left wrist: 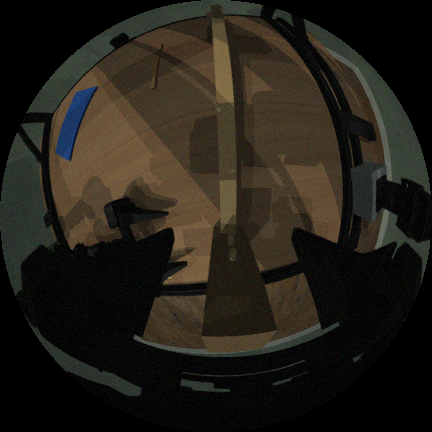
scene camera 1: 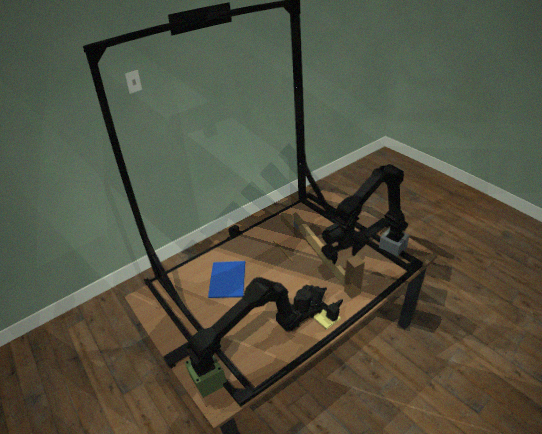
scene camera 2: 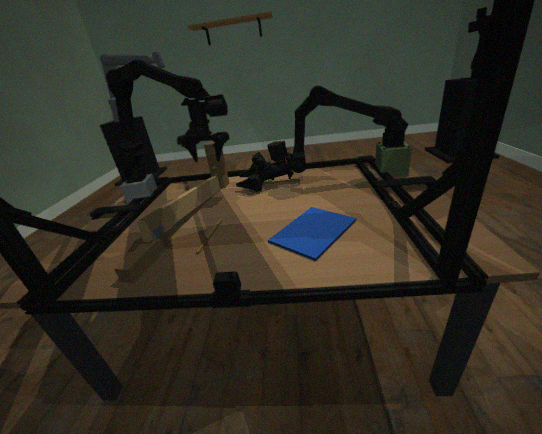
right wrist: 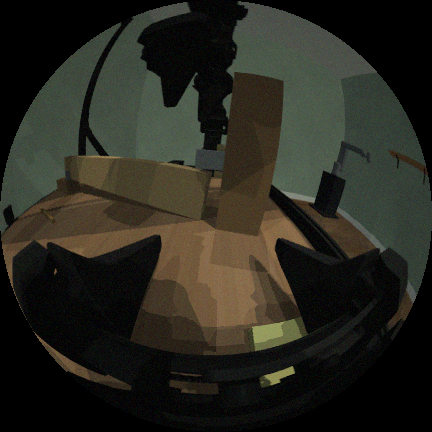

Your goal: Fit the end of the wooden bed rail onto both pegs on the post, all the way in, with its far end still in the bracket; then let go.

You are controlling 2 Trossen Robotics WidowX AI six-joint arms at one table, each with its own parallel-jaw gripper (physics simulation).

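Places are measured from the left arm's base along level axes (x back, y left, z down), in metres.
Where they show: left gripper, fingertip midpoint: (left wrist: pixel 235 234) (scene camera 1: pixel 343 259) (scene camera 2: pixel 207 161) (right wrist: pixel 189 115); right gripper, fingertip midpoint: (left wrist: pixel 177 239) (scene camera 1: pixel 334 294) (scene camera 2: pixel 237 180) (right wrist: pixel 219 243); left arm's base, link origin: (left wrist: pixel 380 192) (scene camera 1: pixel 395 235) (scene camera 2: pixel 136 179) (right wrist: pixel 211 149); right arm's base, link origin: (scene camera 1: pixel 203 365) (scene camera 2: pixel 393 145).
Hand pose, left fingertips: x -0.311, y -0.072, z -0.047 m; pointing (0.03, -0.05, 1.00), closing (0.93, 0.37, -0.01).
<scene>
Things, the pixels of their top centre, and the offset from my left fingertips. "spot": a spot on its surface instead.
- upright wooden post, surface spot: (left wrist: pixel 237 305) spot: dy +0.046, dx -0.015, dz -0.025 m
- yellow pad, top centre: (right wrist: pixel 319 358) (scene camera 1: pixel 327 316) dy +0.071, dx -0.199, dz +0.116 m
- blue panel, top centre: (scene camera 2: pixel 313 228) (left wrist: pixel 69 121) (scene camera 1: pixel 227 278) dy -0.390, dx -0.303, dz +0.120 m
- thin stick, top centre: (left wrist: pixel 155 60) (right wrist: pixel 44 211) (scene camera 2: pixel 210 233) dy -0.325, dx -0.015, dz +0.121 m
The wooden bed rail (scene camera 1: pixel 314 242) (scene camera 2: pixel 182 202) (left wrist: pixel 226 75) (right wrist: pixel 140 182) slants across the table, its near end close to the upright wooden post (scene camera 1: pixel 354 276) (scene camera 2: pixel 218 167) (left wrist: pixel 237 305) (right wrist: pixel 252 155). A gap shows between them, and the two pegs (left wrist: pixel 232 254) are visible on the post in the left wrist view. A small blue patch marks the rail's far end; whether it sits in the bracket is too dark to tell. My left gripper (scene camera 1: pixel 342 250) (scene camera 2: pixel 207 158) (left wrist: pixel 235 234) is open above the rail's near end. My right gripper (scene camera 1: pixel 333 296) (right wrist: pixel 219 243) is open and low, facing the post.
A yellow pad (scene camera 1: pixel 326 321) (right wrist: pixel 275 335) lies under my right gripper. A blue panel (scene camera 1: pixel 227 280) (scene camera 2: pixel 314 233) (left wrist: pixel 75 125) and a thin stick (scene camera 2: pixel 210 236) (left wrist: pixel 157 67) (right wrist: pixel 47 215) lie on the table. A black frame (scene camera 1: pixel 299 100) stands at the table's edges.
</scene>
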